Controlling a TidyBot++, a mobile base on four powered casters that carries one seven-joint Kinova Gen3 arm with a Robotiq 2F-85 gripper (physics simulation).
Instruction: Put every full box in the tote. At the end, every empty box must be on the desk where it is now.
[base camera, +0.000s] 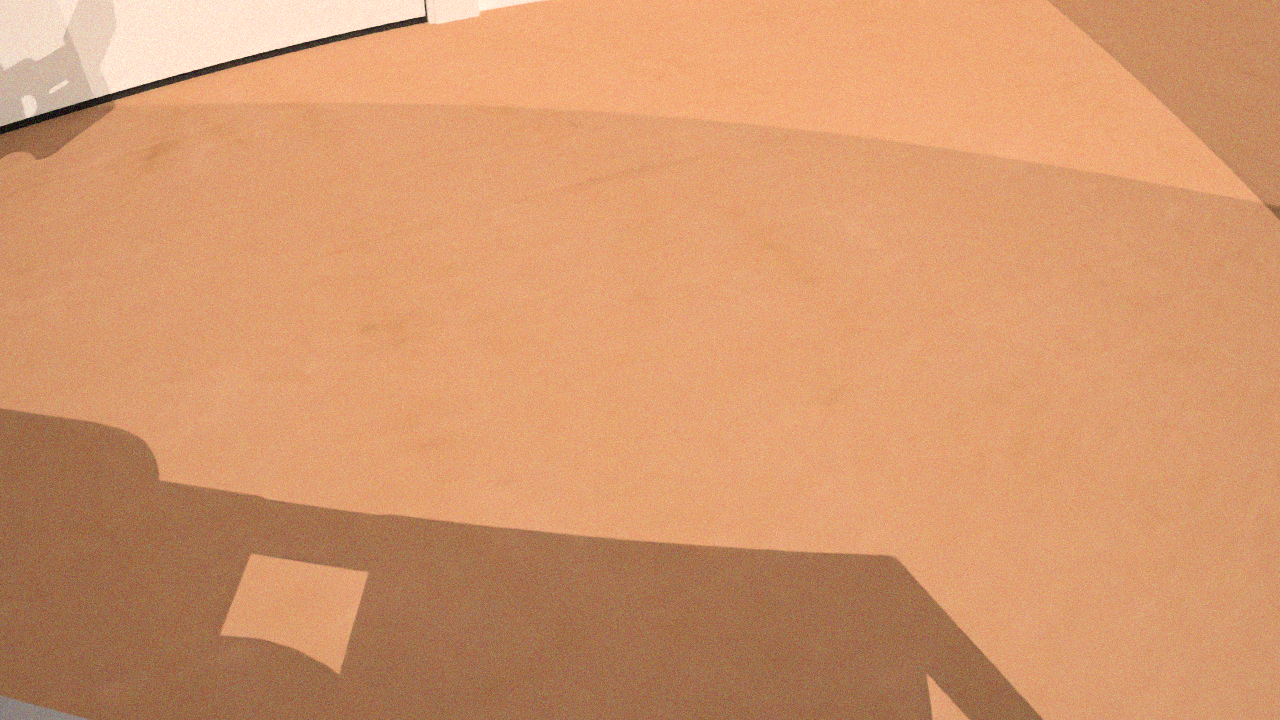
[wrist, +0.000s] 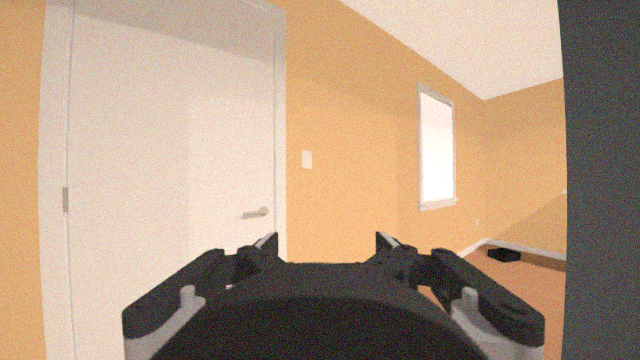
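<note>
My gripper (wrist: 326, 242) is open and empty in the wrist view, with its two fingers wide apart at the lower middle. Through the gap between the fingertips the orange wall shows. No box, tote or desk shows in the base camera view or the wrist view.
A white door (wrist: 170, 150) (base camera: 250, 26) with a lever handle stands at the left. A light switch (wrist: 307, 159) and a window (wrist: 437, 150) are on the orange wall (wrist: 350, 150). A dark grey panel (wrist: 602, 175) fills the right edge. A black object (wrist: 504, 254) lies on the far floor.
</note>
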